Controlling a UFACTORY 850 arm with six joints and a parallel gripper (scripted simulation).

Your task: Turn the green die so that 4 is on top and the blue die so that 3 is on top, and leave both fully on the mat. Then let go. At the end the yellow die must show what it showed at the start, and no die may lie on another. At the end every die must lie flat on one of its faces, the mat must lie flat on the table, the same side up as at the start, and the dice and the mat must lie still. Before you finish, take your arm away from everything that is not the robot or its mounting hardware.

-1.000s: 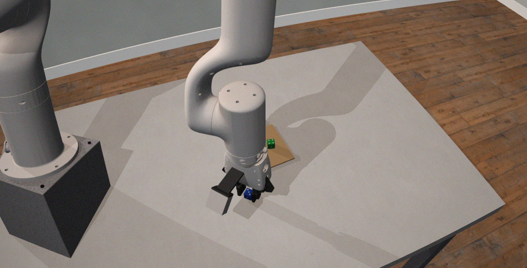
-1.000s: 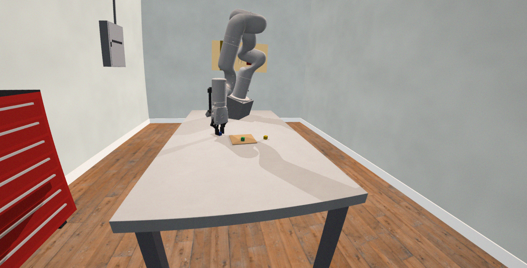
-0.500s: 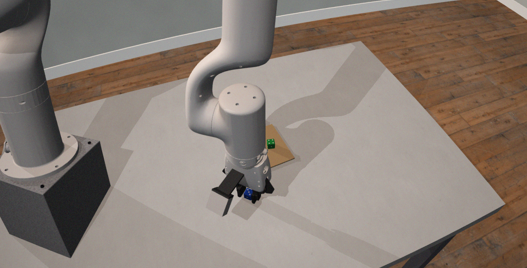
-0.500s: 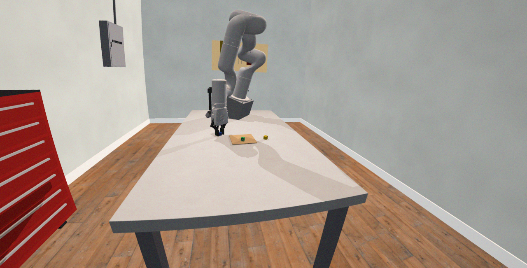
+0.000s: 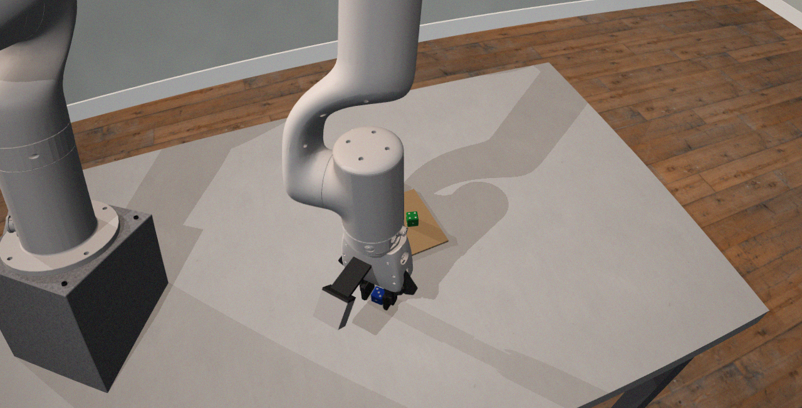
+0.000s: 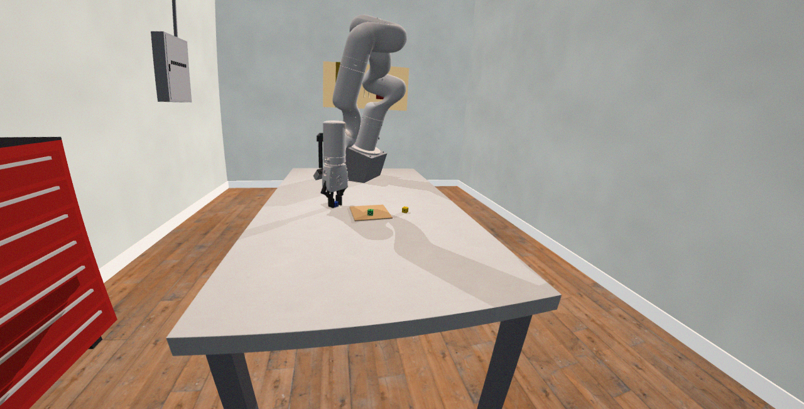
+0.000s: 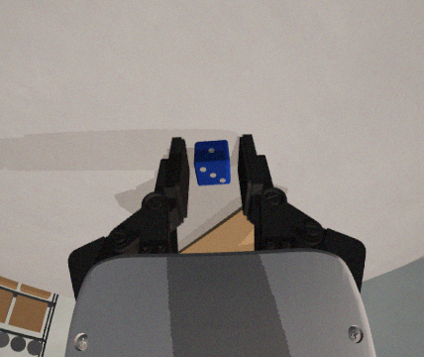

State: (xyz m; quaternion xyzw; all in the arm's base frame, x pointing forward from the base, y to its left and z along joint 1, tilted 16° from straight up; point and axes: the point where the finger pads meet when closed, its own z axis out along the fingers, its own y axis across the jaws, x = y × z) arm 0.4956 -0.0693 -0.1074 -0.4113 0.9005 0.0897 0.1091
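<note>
Now: hand 10 mm above the blue die. Also, from my hand: tan mat 140 mm to the left, 60 mm ahead, 20 mm below; then yellow die 280 mm to the left, 50 mm ahead, 10 mm below; then green die 140 mm to the left, 90 mm ahead, 10 mm below.
</note>
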